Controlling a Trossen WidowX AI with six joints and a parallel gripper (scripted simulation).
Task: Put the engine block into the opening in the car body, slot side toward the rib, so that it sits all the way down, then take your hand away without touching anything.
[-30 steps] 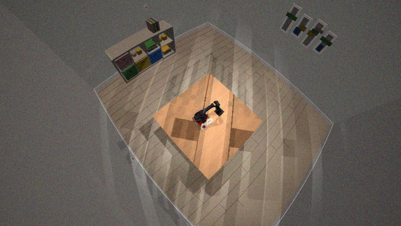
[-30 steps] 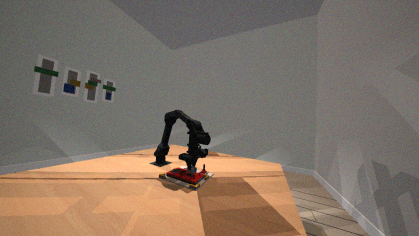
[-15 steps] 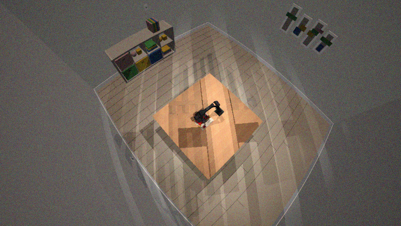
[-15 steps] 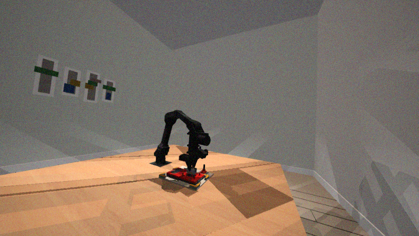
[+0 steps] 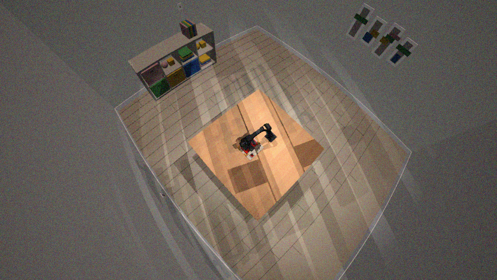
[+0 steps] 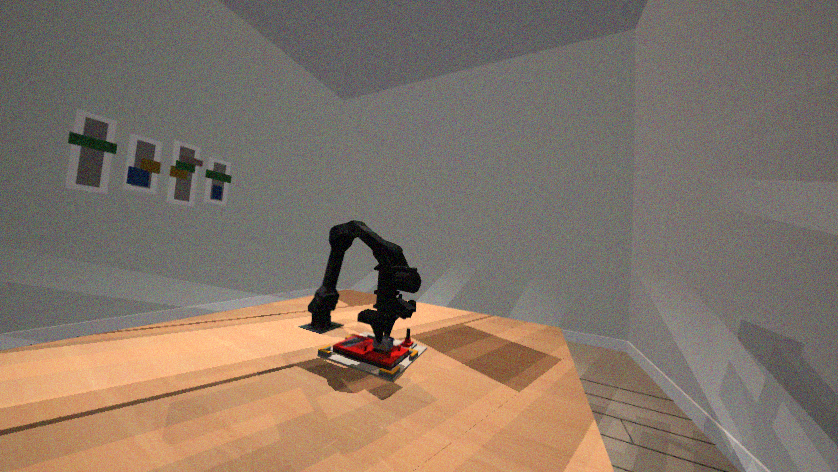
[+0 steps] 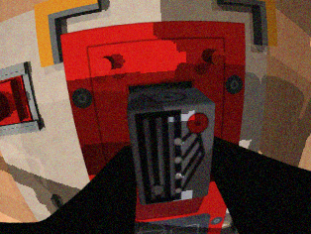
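Right now my gripper tip is 1 cm above the engine block.
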